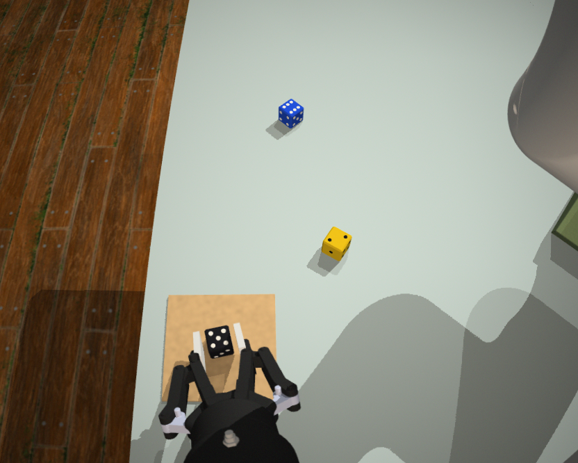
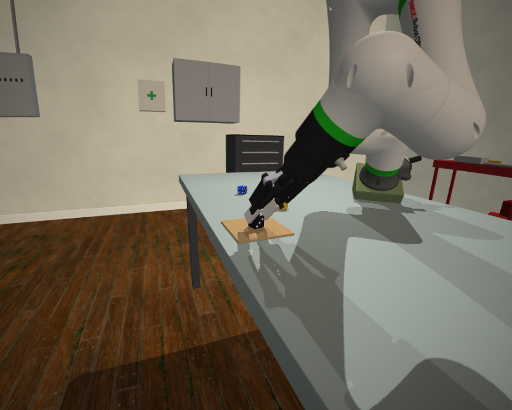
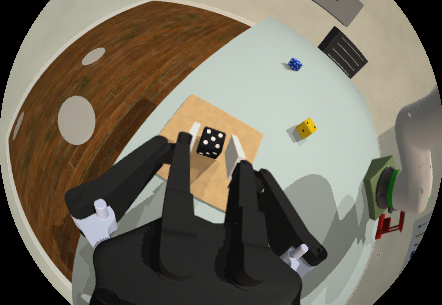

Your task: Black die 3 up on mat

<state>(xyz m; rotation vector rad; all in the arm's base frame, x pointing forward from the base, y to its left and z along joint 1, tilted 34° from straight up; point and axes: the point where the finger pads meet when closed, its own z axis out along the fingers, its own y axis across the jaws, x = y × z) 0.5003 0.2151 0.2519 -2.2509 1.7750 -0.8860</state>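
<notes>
The black die is 30 mm below my hand, 20 mm to the right of it and 10 mm ahead of it. Round my hand: yellow die (190 mm to the right, 100 mm behind, 40 mm below); blue die (410 mm to the right, 40 mm below, 20 mm ahead); tan mat (50 mm below, 20 mm to the right, 10 mm ahead).
</notes>
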